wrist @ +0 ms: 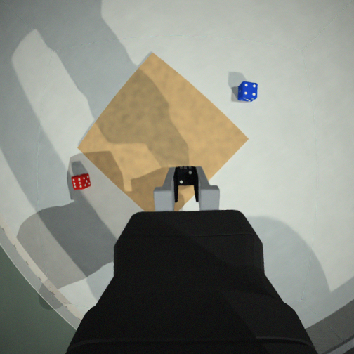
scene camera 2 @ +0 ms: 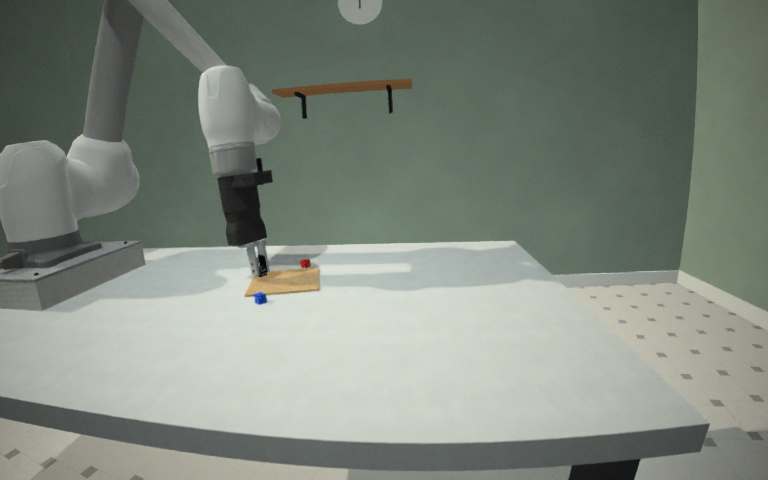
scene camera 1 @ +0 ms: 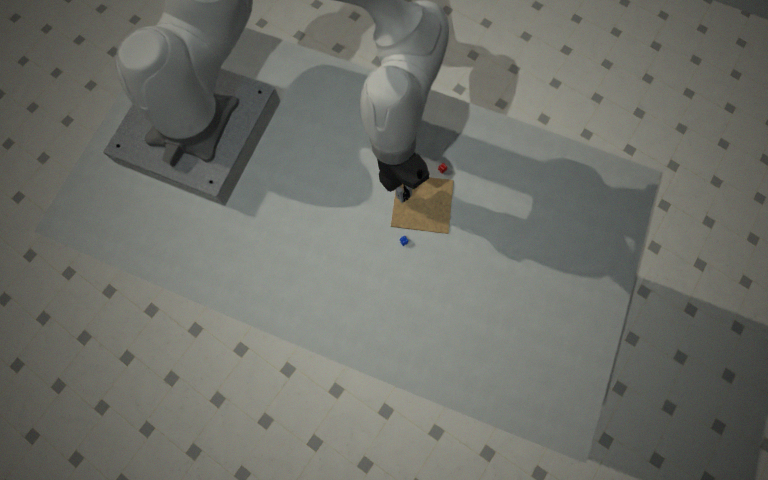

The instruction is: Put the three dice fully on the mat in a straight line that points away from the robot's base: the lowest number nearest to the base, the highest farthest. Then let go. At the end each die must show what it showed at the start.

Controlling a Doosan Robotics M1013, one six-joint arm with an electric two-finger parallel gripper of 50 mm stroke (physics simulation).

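Where they show: gripper, fingertip midpoint: [scene camera 2: 260, 272] [scene camera 1: 404, 196]; arm's base, link origin: [scene camera 2: 49, 257] [scene camera 1: 192, 121].
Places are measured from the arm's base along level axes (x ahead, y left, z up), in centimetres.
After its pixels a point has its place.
Note:
My gripper [scene camera 1: 403, 195] @(x 55.3, y -1.8, z -4.3 cm) [scene camera 2: 259, 273] @(x 55.3, y -1.8, z -4.3 cm) [wrist: 185, 177] is shut on the black die [wrist: 186, 175], which shows two white pips on top in the wrist view. It is at the mat's base-side part, near its back corner; any gap under the die is hard to tell. The tan square mat [scene camera 1: 430, 219] @(x 63.0, y -5.0, z -6.2 cm) [scene camera 2: 294, 284] @(x 62.7, y -4.2, z -6.1 cm) [wrist: 210, 132] lies flat on the table. The red die [scene camera 1: 442, 168] @(x 62.2, y 8.4, z -4.9 cm) [scene camera 2: 305, 263] @(x 62.5, y 7.9, z -5.5 cm) [wrist: 81, 181] lies off the mat beyond its back edge, six pips up. The blue die [scene camera 1: 403, 241] @(x 58.4, y -12.6, z -5.0 cm) [scene camera 2: 259, 298] @(x 58.6, y -13.1, z -5.4 cm) [wrist: 248, 91] lies off the mat at its front side, four pips up.
The robot's base plate [scene camera 1: 249, 135] @(x 14.9, y 0.7, z -0.3 cm) [scene camera 2: 96, 277] @(x 14.7, y -1.8, z -4.6 cm) stands on the table [scene camera 1: 339, 294] @(x 47.7, y -28.9, z -6.6 cm) [scene camera 2: 396, 350] @(x 81.7, y -29.7, z -6.5 cm) to the left in both scene views. A wooden shelf [scene camera 2: 345, 87] hangs on the wall behind. The arm's shadows fall across the mat and the table.

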